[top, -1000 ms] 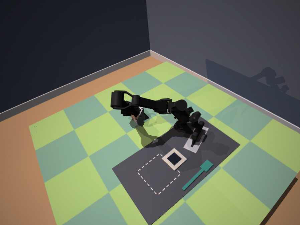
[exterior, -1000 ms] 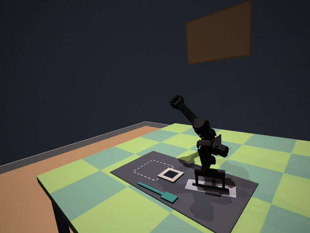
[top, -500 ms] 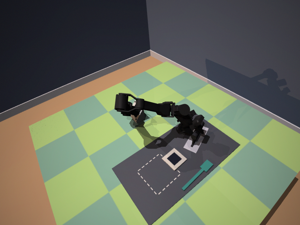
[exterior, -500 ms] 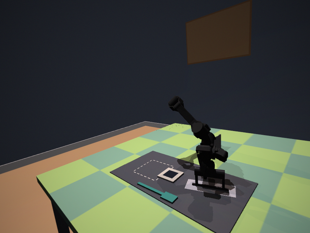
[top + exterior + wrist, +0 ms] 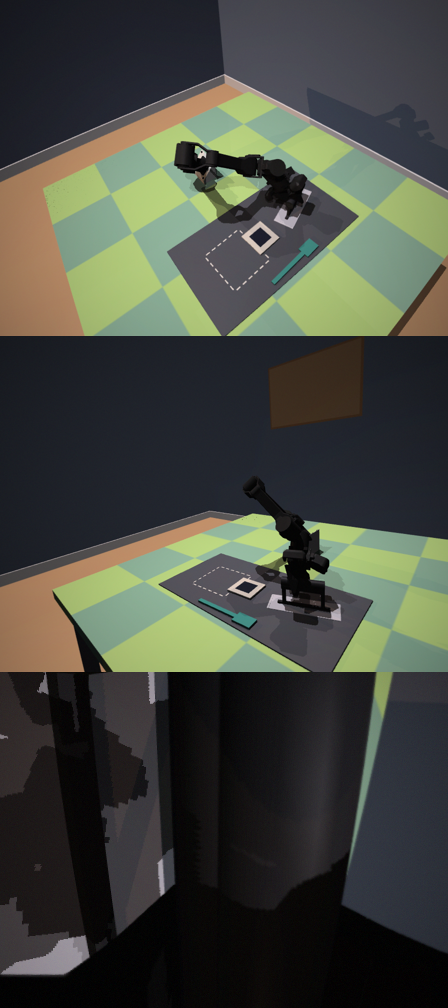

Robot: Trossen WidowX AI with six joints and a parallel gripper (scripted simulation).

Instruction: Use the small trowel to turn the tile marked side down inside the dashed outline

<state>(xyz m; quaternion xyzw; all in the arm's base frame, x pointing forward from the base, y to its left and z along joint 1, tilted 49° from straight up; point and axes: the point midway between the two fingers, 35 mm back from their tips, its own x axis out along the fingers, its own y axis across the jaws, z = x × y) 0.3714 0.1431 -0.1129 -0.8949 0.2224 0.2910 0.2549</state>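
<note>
Now: gripper tip 160 mm to the left of the dark mat and 70 mm above it. Round my gripper tip: tile (190 mm to the right, 40 mm below); teal trowel (140 mm ahead, 130 mm to the right, 50 mm below).
</note>
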